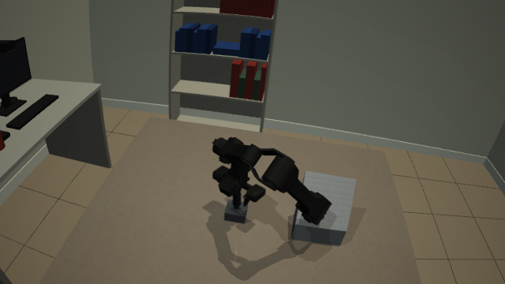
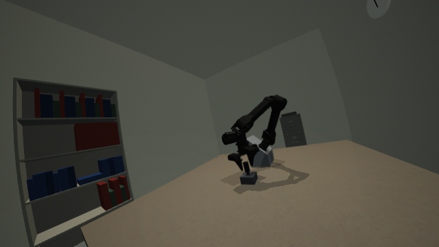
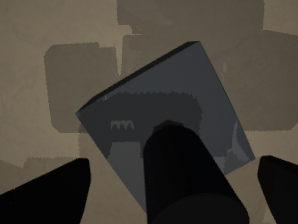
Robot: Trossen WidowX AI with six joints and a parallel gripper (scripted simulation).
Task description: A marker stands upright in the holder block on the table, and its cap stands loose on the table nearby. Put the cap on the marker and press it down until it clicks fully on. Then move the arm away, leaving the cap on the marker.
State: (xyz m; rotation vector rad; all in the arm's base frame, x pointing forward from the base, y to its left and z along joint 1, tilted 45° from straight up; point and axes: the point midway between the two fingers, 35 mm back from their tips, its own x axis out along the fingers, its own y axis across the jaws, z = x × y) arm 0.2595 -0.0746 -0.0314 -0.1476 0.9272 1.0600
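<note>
My gripper tip is now 10 mm below the marker cap. Also, from my gripper tip: holder block: 60 mm below.
</note>
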